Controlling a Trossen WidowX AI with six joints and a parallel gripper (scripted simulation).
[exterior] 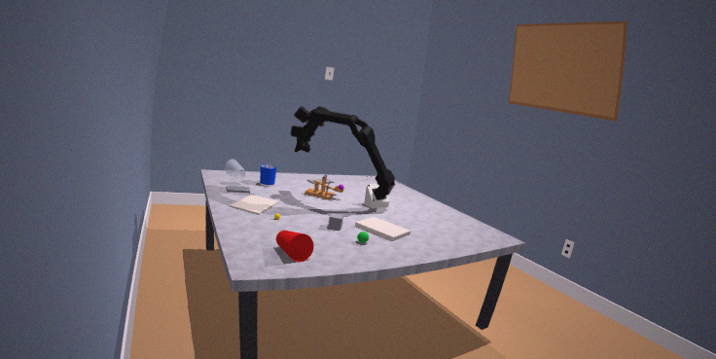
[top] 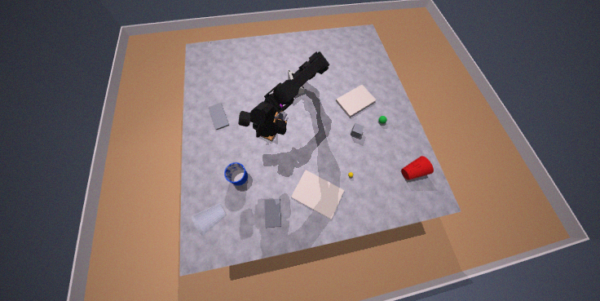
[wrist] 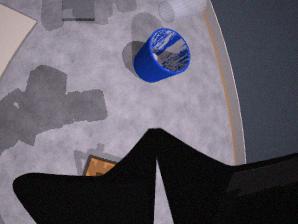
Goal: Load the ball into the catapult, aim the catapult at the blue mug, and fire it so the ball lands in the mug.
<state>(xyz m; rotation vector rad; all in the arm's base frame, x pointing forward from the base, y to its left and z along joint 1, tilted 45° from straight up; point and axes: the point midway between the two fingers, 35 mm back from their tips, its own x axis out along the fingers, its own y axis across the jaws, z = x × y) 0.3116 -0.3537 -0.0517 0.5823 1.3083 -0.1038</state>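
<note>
Now: gripper tip 200 mm past the purple ball, 160 mm to the right of it and 150 mm above it. Round my gripper tip: blue mug (80 mm ahead, 140 mm to the right, 180 mm below); wooden catapult (140 mm behind, 130 mm to the left, 160 mm below); yellow ball (260 mm ahead, 370 mm to the left, 200 mm below).
</note>
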